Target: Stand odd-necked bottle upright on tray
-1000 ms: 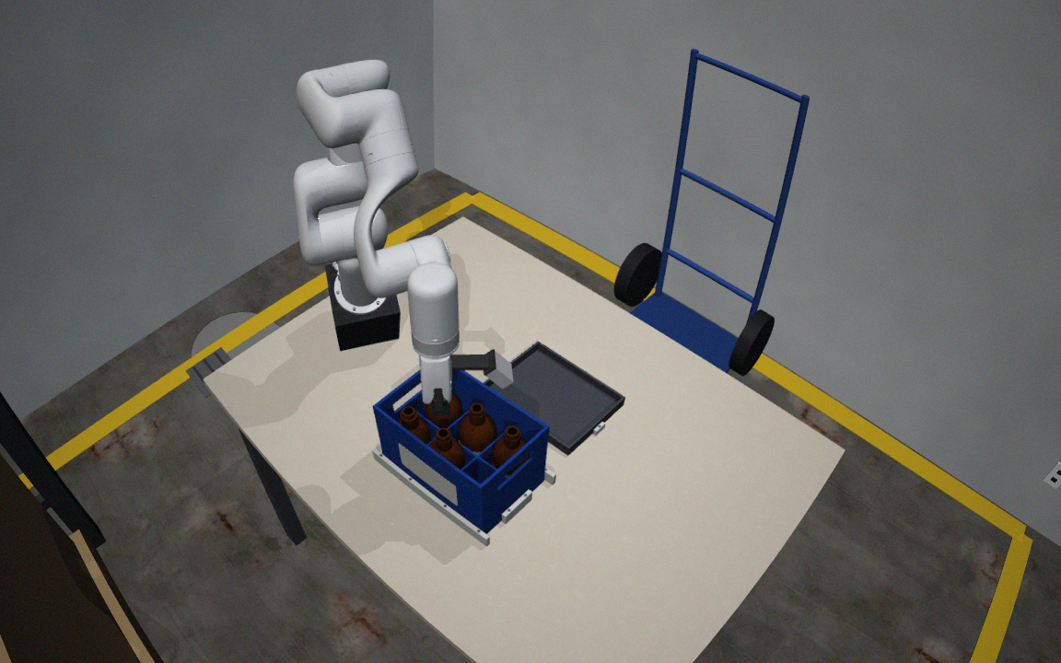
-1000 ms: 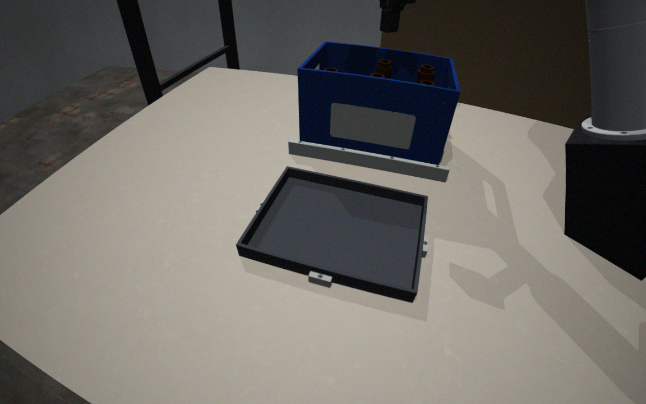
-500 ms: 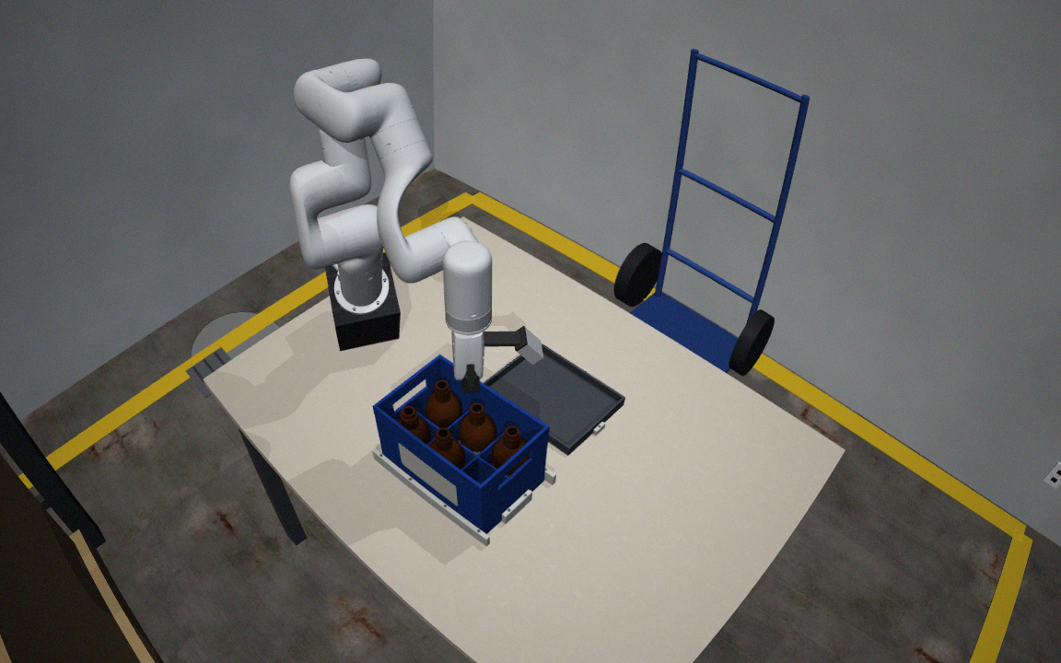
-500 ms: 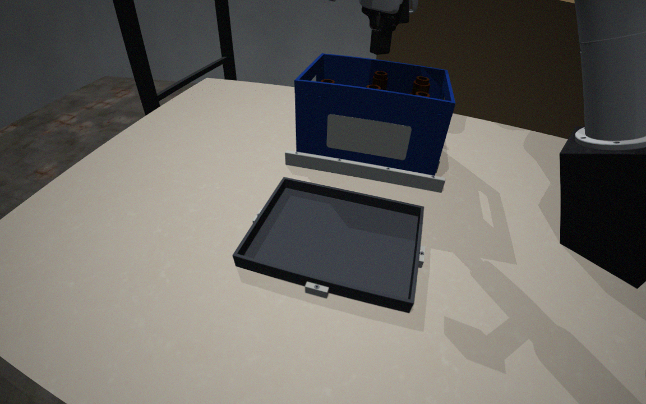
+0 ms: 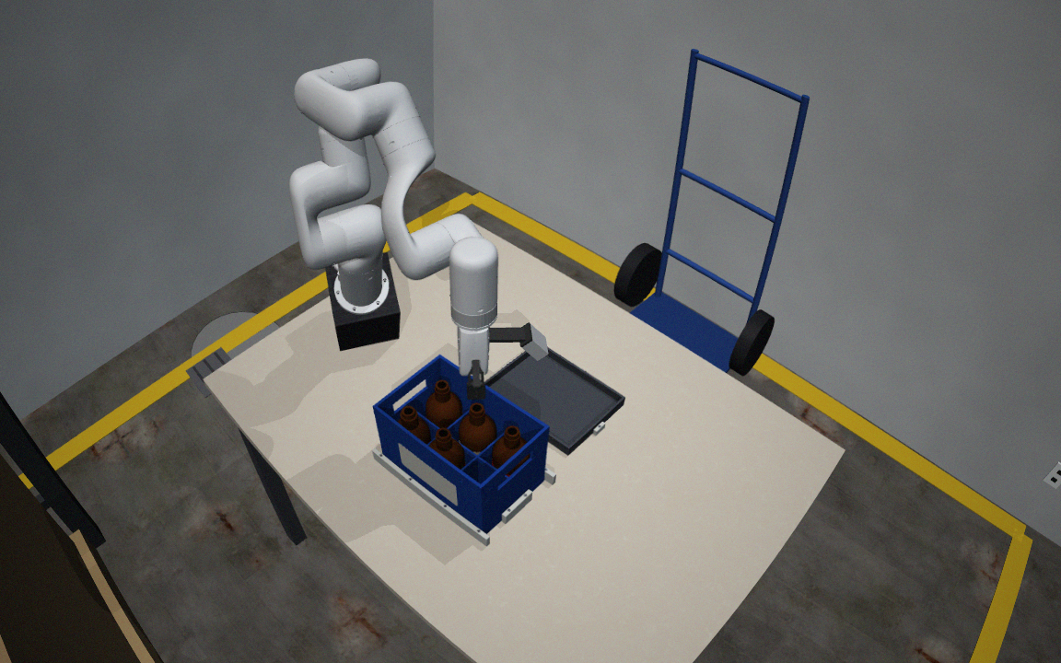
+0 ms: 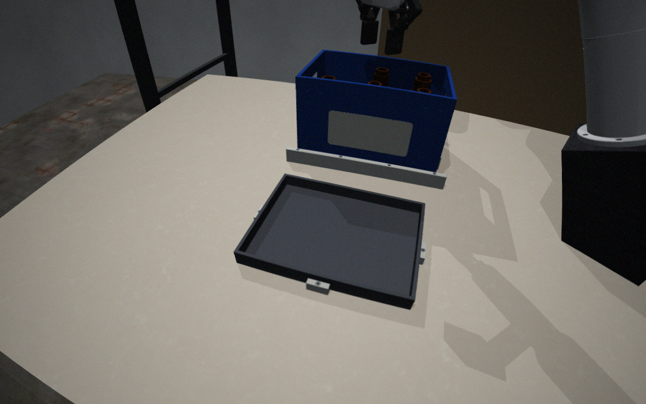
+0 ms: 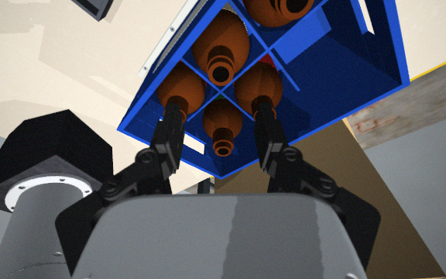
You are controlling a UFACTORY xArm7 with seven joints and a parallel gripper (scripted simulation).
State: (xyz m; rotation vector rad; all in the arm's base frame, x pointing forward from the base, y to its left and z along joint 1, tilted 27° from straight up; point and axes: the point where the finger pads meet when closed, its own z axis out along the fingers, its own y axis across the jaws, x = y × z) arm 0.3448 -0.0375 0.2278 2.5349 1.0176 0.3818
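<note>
Right now my hand is 160 mm above the crate and 50 mm to the left of it. From my hand the other things lie so: dark grey tray: 230 mm to the left, 230 mm below, 30 mm ahead; then glass bottle: 160 mm below, 90 mm to the right, 90 mm behind.
</note>
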